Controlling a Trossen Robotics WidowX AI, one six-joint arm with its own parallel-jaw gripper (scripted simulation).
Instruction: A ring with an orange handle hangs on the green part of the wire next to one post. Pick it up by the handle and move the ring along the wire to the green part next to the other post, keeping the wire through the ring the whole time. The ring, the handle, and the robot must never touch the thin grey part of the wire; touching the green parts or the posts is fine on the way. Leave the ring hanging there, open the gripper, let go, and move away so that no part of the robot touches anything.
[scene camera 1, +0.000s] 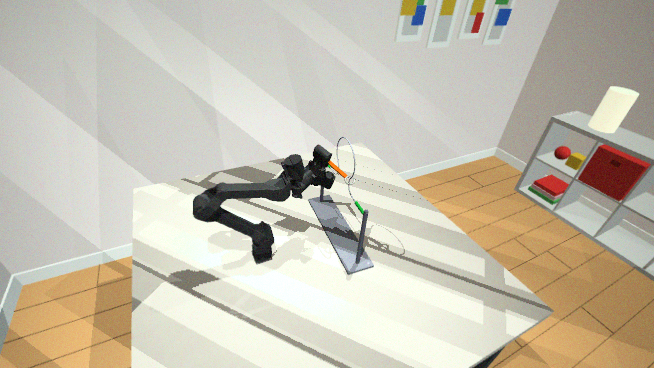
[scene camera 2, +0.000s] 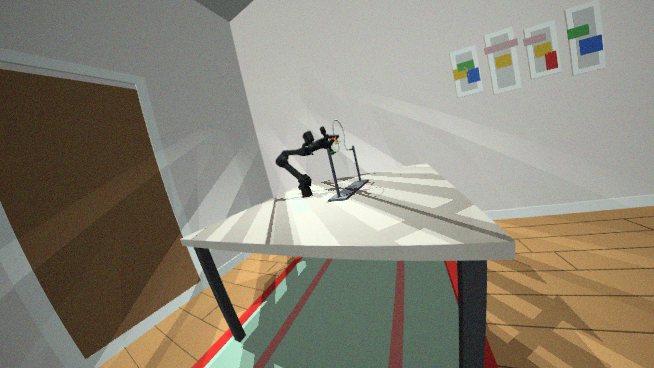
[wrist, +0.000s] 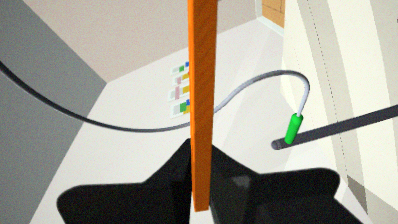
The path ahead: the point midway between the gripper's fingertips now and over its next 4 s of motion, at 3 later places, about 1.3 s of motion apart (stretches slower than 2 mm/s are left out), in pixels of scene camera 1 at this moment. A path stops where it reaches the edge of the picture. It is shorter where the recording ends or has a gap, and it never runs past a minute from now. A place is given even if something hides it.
My gripper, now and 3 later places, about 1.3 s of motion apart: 331, 154; 335, 150; 334, 157; 336, 164
